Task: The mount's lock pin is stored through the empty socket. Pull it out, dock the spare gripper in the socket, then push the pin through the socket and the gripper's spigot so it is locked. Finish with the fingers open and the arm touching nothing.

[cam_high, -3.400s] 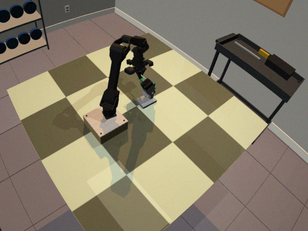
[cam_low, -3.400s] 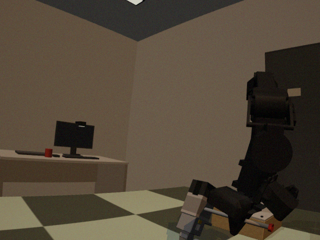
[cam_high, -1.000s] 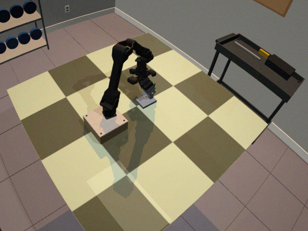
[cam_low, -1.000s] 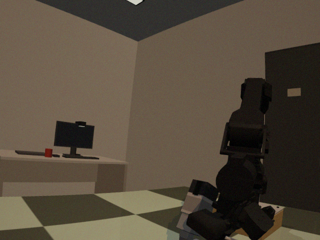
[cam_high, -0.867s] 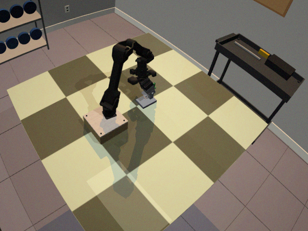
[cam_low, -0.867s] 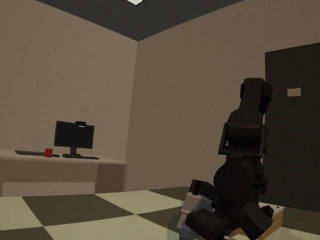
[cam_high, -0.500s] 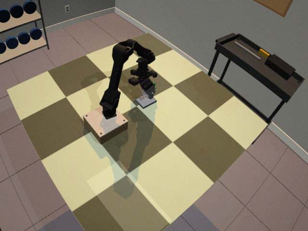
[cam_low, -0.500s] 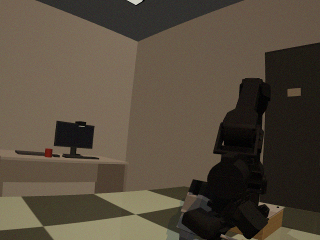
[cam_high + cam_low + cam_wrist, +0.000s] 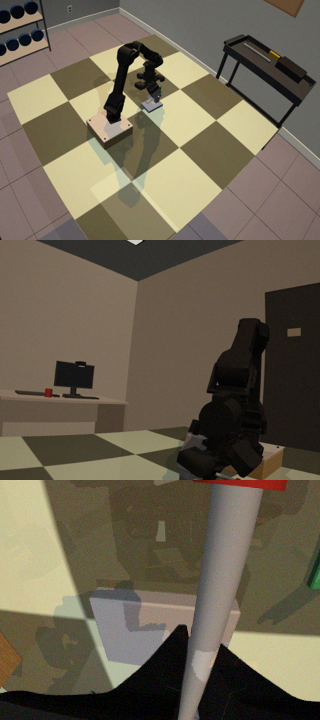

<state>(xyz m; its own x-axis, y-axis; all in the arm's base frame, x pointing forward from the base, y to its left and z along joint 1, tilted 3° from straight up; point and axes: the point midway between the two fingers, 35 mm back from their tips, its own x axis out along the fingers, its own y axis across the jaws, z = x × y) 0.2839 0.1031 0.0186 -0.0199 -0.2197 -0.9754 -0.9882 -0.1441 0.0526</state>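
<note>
Now: the mount block 5 cm to the right of my gripper tip. Also, from my gripper tip: green strip (8 cm ahead, 9 cm to the left, 2 cm below); spare gripper (1 cm behind, 5 cm to the right, 8 cm above).
</note>
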